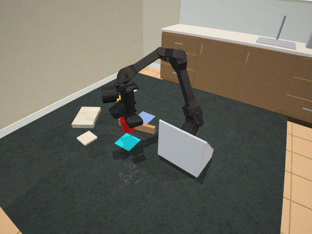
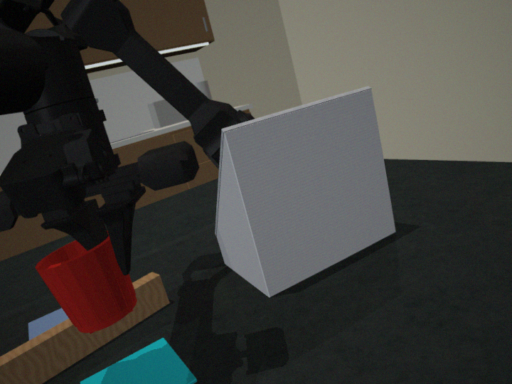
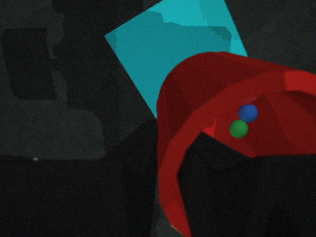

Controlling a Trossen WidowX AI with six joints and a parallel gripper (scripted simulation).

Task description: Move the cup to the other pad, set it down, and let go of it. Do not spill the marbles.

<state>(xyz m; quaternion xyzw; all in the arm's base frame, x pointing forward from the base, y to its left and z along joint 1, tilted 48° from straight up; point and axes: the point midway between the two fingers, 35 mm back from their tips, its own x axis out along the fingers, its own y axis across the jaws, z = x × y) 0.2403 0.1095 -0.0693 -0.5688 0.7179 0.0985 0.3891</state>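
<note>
My gripper tip is now 30 mm to the left of the green marble, 30 mm short of it and 20 mm above it. From my gripper tip the other things lie so: red cup (30 mm ahead, 20 mm to the right); blue marble (40 mm ahead, 30 mm to the right, 20 mm below); cyan pad (120 mm below, 30 mm ahead).
</note>
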